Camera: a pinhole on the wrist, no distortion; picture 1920 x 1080 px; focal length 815.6 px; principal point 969.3 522.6 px. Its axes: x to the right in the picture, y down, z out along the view. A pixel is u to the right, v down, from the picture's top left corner.
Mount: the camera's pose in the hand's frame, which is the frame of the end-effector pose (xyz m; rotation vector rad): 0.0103 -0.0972 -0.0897 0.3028 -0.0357 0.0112
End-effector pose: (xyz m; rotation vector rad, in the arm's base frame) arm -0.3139 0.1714 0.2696 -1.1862 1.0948 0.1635
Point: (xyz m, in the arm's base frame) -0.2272 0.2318 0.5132
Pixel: 299 401
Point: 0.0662 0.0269 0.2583
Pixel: 1846 89
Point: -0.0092 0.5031 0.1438
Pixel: 1179 1016
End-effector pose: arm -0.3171 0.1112 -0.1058 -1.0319 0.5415 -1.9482
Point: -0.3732 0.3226 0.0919
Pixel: 677 32
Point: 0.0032 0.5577 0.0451
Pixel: 279 601
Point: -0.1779 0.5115 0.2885
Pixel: 667 240
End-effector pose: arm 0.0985 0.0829 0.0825 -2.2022 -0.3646 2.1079
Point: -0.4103 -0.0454 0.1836
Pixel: 774 998
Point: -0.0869 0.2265 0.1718
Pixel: 779 513
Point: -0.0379 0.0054 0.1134
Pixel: outside the picture
